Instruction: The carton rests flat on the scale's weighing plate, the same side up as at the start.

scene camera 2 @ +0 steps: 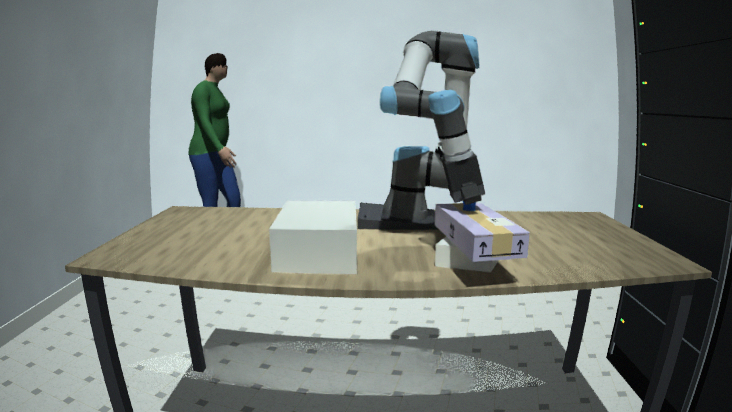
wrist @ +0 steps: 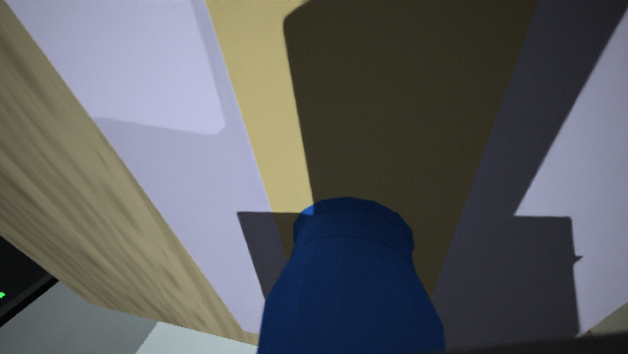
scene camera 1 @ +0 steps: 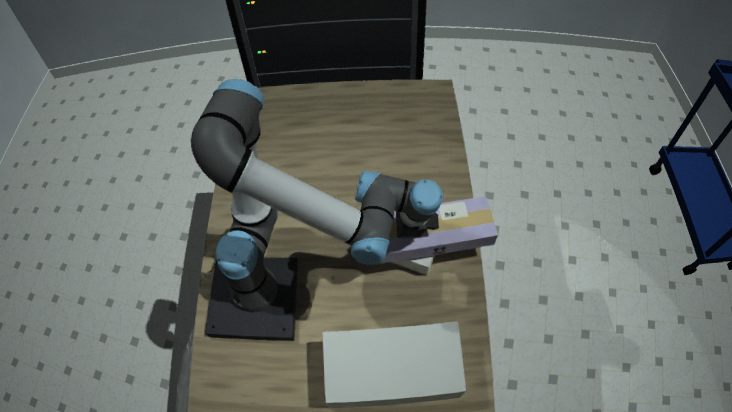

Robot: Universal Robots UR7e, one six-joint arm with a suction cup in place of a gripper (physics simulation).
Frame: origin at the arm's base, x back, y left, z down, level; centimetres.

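Seen in the pictures: end effector, tool point: (scene camera 2: 471, 212) (wrist: 326, 228); arm's base, origin of the base link: (scene camera 2: 405, 214) (scene camera 1: 253, 289).
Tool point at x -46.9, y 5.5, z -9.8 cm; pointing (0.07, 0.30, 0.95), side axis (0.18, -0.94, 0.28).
Offsets run from my tool point to a thing's middle. Level surfaces: height alone.
The carton {dx -8.7, dy -1.6, dz +2.1 cm} (scene camera 1: 463, 237) (scene camera 2: 461, 236) (wrist: 175, 175) is lilac with a tan tape strip and a white label on top. The arrows on its end face point up. It lies over the small white scale {dx +0.2, dy +1.4, dz +8.5 cm} (scene camera 1: 421, 265) (scene camera 2: 443, 255) and appears tilted, its end towards scene camera 2 lower and overhanging the scale. My blue suction cup (scene camera 2: 469, 206) (wrist: 353, 225) meets the taped top nearer the carton's far end, and holds it. The cup is hidden behind the wrist in scene camera 1. The carton hides the weighing plate, so contact between them cannot be seen.
A large white box {dx +12.0, dy -37.8, dz +6.8 cm} (scene camera 1: 393, 363) (scene camera 2: 313, 250) stands on the wooden table {dz +12.1 cm} (scene camera 1: 358, 127) (scene camera 2: 204, 245). A black cabinet (scene camera 1: 332, 40) (scene camera 2: 676, 153) stands past one table end. A blue cart (scene camera 1: 699, 189) is on the floor. A person in green (scene camera 2: 208, 117) stands behind the table.
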